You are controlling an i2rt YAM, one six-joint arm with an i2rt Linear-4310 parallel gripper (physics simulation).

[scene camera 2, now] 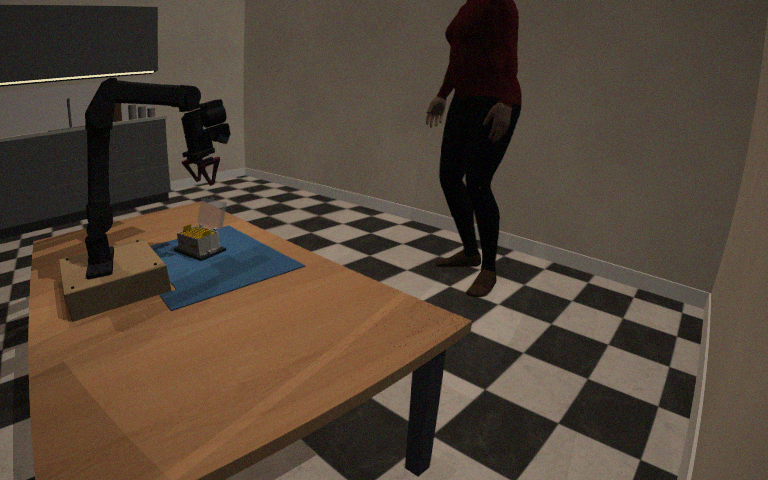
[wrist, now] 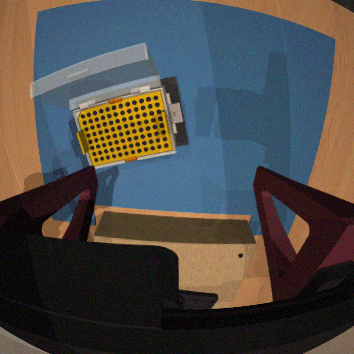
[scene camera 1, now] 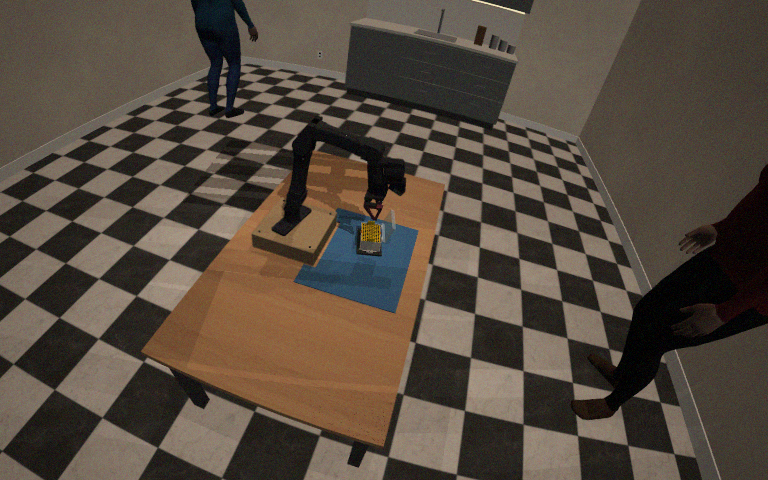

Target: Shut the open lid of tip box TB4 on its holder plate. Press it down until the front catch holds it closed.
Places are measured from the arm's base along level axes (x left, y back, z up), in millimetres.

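Pixels of known places: gripper, fingertip midpoint: (scene camera 2: pixel 205 183) (wrist: pixel 175 174) (scene camera 1: pixel 377 212); arm's base at its link origin: (scene camera 2: pixel 101 263) (scene camera 1: pixel 292 220).
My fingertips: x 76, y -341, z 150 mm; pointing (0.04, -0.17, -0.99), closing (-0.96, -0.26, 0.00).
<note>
Ahead of a thing's pixels: the offset from my fingertips to its top centre. "spot": to the spot under its first point. Level surfaces: height alone.
Tip box TB4 @(dx +60, dy +33, dz -146 mm) (scene camera 1: pixel 370 233) (scene camera 2: pixel 198 244) (wrist: pixel 125 127), pale with a yellow tip rack, sits upright on its dark holder plate @(spot: dx -9, dy -2, dz -210 mm) (scene camera 1: pixel 369 253) (scene camera 2: pixel 215 252) (wrist: pixel 182 136). Its clear lid @(dx +90, dy -27, dz -67 mm) (scene camera 1: pixel 393 219) (scene camera 2: pixel 212 215) (wrist: pixel 112 62) stands open, raised along the hinge side, away from the robot base. An orange tab @(spot: dx +41, dy +69, dz -160 mm) (wrist: pixel 131 159) shows on the side opposite the hinge. The label is not readable. My gripper (scene camera 1: pixel 373 217) (scene camera 2: pixel 205 181) (wrist: pixel 175 174) is open and empty. It hangs above the box, apart from box and lid. In the wrist view the box lies ahead of the left finger.
The holder plate sits on a blue mat @(dz -220 mm) (scene camera 1: pixel 345 277) (scene camera 2: pixel 243 268) (wrist: pixel 240 150) on the wooden table @(dz -223 mm) (scene camera 1: pixel 271 328) (scene camera 2: pixel 226 362). The arm's base block (scene camera 1: pixel 294 232) (scene camera 2: pixel 118 277) (wrist: pixel 210 265) stands beside the mat. A person in red (scene camera 1: pixel 730 254) (scene camera 2: pixel 481 67) stands beyond the table.
</note>
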